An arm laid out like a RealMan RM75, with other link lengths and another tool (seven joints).
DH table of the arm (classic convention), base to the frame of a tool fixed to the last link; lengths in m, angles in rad. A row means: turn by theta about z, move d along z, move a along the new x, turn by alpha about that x. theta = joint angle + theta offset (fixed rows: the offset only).
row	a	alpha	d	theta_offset
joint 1	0.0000	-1.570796	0.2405	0.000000
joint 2	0.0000	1.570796	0.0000	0.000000
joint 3	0.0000	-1.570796	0.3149	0.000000
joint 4	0.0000	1.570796	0.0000	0.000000
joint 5	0.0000	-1.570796	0.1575	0.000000
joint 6	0.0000	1.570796	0.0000	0.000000
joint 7	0.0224	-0.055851	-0.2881	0.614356
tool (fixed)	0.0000	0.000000	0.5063	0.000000
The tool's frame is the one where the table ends.
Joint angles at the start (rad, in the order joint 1, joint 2, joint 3, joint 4, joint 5, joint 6, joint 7):
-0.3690, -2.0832, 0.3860, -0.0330, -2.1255, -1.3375, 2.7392
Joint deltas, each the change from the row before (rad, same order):
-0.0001, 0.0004, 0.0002, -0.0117, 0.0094, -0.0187, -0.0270
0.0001, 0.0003, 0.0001, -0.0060, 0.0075, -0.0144, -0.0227
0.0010, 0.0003, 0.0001, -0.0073, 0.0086, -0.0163, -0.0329
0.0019, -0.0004, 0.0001, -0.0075, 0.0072, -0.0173, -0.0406
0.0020, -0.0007, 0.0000, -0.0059, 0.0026, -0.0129, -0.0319
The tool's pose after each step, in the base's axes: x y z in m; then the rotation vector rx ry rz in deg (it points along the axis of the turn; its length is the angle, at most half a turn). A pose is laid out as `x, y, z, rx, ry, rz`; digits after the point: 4 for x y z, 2 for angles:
-0.3313, 0.3589, -0.0118, -92.19, -12.82, -21.96
-0.3277, 0.3575, -0.0118, -92.27, -13.32, -23.76
-0.3238, 0.3556, -0.0117, -92.34, -14.29, -26.12
-0.3199, 0.3533, -0.0111, -92.28, -15.68, -28.87
-0.3175, 0.3514, -0.0104, -92.05, -16.93, -30.98

